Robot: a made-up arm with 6 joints.
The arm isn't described. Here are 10 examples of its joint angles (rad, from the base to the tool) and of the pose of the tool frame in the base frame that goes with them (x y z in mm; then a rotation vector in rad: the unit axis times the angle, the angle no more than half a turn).
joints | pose
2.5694 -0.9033 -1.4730 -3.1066 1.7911 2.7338 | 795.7 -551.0 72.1 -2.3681 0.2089 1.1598
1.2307 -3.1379 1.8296 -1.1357 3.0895 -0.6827 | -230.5 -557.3 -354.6 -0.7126 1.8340 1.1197
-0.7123 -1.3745 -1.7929 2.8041 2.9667 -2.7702 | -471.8 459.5 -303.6 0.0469 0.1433 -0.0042
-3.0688 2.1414 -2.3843 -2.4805 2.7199 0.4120 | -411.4 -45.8 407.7 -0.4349 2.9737 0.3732
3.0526 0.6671 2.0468 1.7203 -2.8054 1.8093 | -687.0 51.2 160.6 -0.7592 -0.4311 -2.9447
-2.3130 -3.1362 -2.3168 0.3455 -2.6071 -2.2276 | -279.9 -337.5 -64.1 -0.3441 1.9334 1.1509
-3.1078 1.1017 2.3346 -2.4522 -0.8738 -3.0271 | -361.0 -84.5 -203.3 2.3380 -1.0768 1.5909
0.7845 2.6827 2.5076 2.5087 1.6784 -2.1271 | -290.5 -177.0 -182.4 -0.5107 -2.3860 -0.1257
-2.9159 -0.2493 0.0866 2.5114 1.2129 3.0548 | 355.4 2.4 1565.2 1.7190 -0.1650 2.0821
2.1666 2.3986 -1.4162 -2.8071 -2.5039 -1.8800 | -617.3 821.4 -15.7 1.5651 -2.4411 0.5472
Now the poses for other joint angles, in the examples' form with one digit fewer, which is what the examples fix.
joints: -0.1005 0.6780 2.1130 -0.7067 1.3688 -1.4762
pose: 626 -77 37 1.674 -1.180 -0.336
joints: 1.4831 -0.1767 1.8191 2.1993 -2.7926 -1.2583
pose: 30 500 810 0.953 1.610 -1.220
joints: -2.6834 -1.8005 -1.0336 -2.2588 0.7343 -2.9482
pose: 786 393 -706 -2.672 0.724 0.721
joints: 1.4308 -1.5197 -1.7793 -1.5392 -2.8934 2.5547
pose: -137 -587 -398 0.208 -0.210 -0.773
